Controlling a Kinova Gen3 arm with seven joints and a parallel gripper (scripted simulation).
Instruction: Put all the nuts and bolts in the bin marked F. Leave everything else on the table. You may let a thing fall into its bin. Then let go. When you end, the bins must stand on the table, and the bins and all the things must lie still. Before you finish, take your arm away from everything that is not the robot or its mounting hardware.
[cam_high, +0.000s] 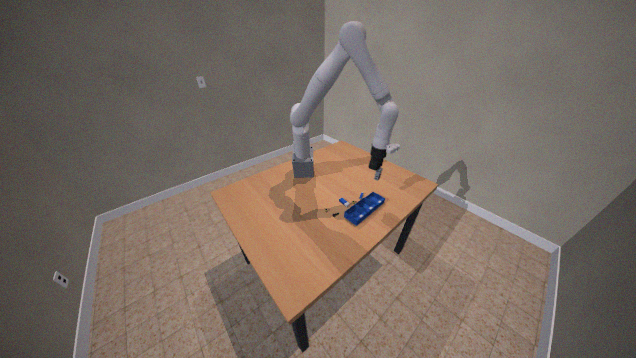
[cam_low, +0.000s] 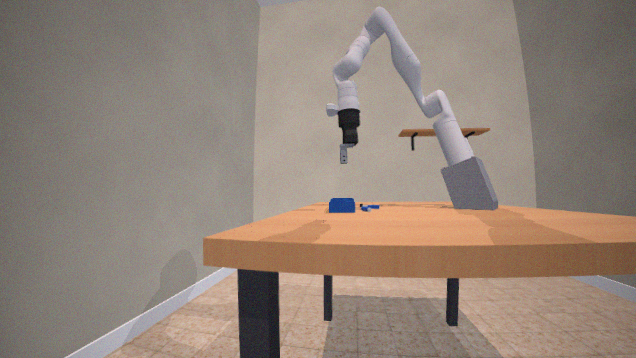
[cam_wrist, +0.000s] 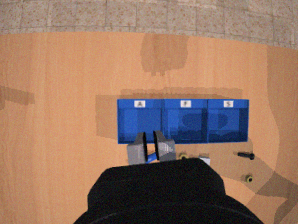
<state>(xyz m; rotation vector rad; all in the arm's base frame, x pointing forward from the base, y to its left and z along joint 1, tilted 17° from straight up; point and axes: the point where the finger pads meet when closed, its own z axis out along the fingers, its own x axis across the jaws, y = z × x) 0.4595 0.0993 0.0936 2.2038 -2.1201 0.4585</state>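
My gripper is now 90 mm past the black bolt, 220 mm to the left of it and 180 mm above it. Round my hand: blue two-compartment bin: 70 mm to the right, 160 mm below.
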